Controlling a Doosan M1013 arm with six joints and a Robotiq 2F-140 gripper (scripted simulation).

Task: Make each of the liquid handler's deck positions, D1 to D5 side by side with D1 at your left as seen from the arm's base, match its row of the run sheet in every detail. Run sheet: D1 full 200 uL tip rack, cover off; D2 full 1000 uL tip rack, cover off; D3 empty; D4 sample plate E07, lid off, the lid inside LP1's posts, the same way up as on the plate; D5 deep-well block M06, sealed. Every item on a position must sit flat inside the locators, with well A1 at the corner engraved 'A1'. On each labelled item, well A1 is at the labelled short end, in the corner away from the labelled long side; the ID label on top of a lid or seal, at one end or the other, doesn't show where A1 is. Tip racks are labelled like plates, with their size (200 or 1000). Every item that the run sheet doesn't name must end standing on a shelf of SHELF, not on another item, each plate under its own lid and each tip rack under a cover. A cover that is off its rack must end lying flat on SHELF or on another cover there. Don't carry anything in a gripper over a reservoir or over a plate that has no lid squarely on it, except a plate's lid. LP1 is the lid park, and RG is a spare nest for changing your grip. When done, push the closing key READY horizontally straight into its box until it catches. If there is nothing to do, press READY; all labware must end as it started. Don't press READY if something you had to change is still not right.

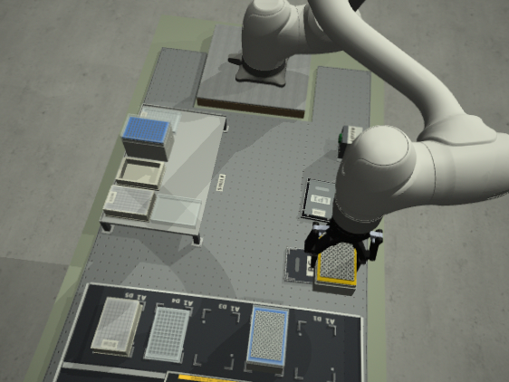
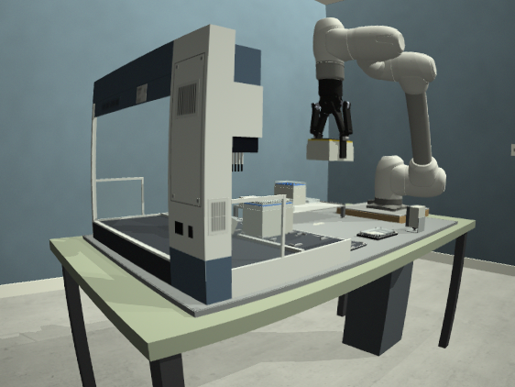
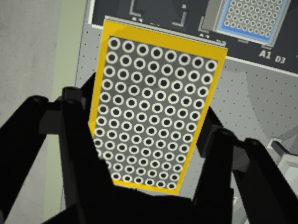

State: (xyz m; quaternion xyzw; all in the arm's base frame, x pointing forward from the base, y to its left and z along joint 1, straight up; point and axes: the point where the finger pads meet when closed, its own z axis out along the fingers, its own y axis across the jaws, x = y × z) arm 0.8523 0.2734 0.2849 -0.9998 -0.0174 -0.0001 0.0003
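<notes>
My gripper is now 19 cm above the blue-rimmed tip rack, 13 cm to the left of it and 13 cm short of it. The rest, counted from my hand: clear lid (33 cm behind, 30 cm below, 2 cm to the right); yellow-rimmed tip rack (1 cm to the right, 1 cm behind, 1 cm above); RG nest (31 cm below, 11 cm behind, 2 cm to the right).
</notes>
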